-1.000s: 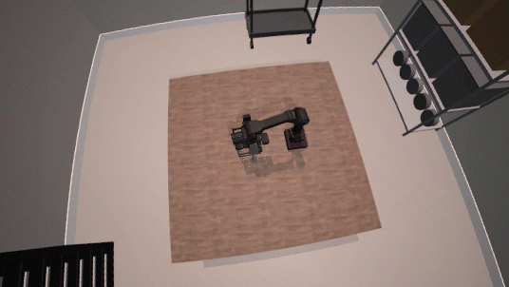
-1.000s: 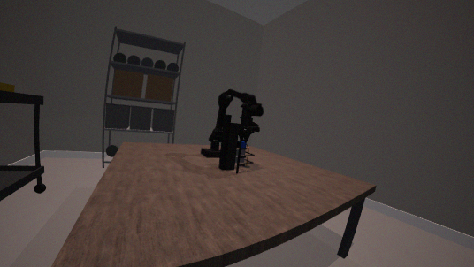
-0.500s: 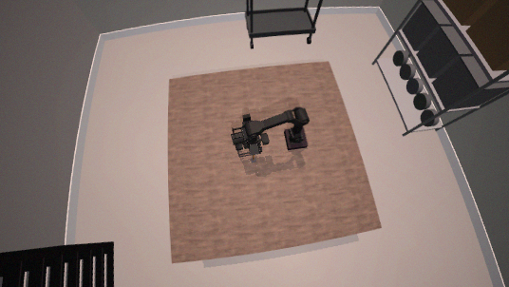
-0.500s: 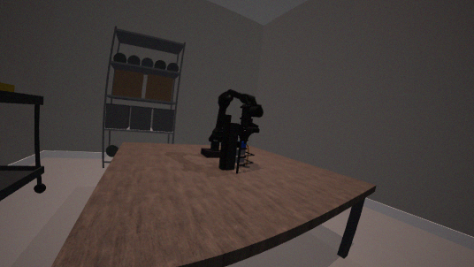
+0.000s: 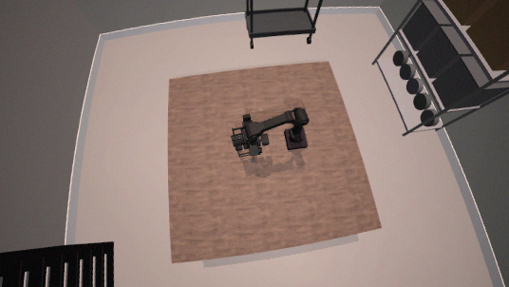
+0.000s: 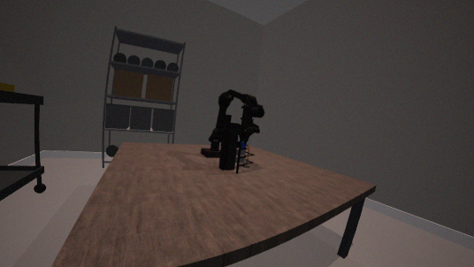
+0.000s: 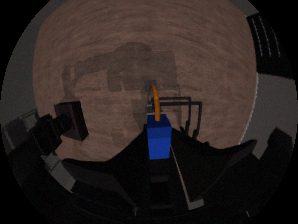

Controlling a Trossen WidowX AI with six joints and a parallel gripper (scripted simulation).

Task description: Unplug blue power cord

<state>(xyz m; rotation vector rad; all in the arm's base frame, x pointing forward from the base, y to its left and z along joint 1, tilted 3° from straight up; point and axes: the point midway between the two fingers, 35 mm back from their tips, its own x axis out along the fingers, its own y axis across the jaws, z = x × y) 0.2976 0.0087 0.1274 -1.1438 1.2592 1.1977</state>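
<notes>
My gripper tip is now 30 mm to the left of the blue plug.
</notes>
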